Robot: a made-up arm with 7 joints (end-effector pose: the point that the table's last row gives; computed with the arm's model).
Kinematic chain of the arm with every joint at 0, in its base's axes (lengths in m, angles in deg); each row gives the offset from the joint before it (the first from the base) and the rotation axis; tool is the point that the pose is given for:
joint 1: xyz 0 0 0.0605 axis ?
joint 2: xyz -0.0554 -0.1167 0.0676 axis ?
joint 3: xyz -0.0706 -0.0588 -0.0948 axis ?
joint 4: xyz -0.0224 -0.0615 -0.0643 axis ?
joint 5: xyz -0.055 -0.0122 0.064 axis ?
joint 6: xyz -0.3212 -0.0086 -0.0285 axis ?
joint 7: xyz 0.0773 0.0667 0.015 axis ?
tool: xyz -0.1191 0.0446 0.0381
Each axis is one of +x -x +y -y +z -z.
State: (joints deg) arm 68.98 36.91 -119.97 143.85 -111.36 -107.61 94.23
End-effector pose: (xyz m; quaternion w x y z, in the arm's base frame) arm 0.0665 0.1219 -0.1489 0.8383 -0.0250 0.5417 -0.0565
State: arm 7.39 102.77 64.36 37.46 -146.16 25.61 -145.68
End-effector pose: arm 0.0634 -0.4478 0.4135 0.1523 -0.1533 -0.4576 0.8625
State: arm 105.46 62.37 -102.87 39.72 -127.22 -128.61 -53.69
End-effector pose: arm 0.0965 -0.0128 -0.2002 0.0154 -0.6421 -0.7622 0.0804
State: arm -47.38 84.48 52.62 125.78 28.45 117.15 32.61
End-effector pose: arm -0.4098 0.1887 0.0313 0.5323 0.2753 0.3037 -0.7407
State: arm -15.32 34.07 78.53 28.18 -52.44 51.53 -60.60
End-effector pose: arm -0.5024 0.2726 0.1396 0.5685 -0.4577 0.6835 -0.0052
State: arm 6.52 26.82 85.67 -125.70 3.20 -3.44 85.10
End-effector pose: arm -0.0128 -0.4816 0.2754 0.1439 -0.4665 -0.2462 0.8373
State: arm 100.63 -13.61 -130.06 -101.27 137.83 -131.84 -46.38
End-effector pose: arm 0.2557 0.0320 -0.2734 0.3625 -0.5704 0.6927 0.2518
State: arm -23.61 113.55 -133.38 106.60 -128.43 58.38 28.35
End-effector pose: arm -0.2812 0.0771 -0.0738 0.7733 0.3432 -0.4181 0.3308
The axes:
joint 1: +z
joint 2: +y
joint 3: -z
joint 4: -y
joint 5: -z
joint 6: +y
joint 7: +x

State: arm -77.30 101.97 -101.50 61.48 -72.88 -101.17 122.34
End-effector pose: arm -0.2699 0.3734 -0.1429 0.3592 -0.0274 0.6595 -0.6598
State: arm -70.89 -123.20 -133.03 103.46 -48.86 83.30 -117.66
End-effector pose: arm 0.1176 -0.2662 0.5442 0.7510 0.5068 0.3738 -0.1983
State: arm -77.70 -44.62 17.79 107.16 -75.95 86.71 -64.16
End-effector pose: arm -0.4884 -0.1982 -0.3119 0.0891 0.6504 -0.4518 0.6041
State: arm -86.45 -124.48 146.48 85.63 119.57 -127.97 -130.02
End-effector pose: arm -0.2584 0.0316 0.1739 0.1511 0.6627 0.4984 0.5381
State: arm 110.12 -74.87 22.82 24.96 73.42 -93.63 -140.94
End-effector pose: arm -0.0884 0.0903 -0.0054 0.6774 -0.3182 0.3596 -0.5573
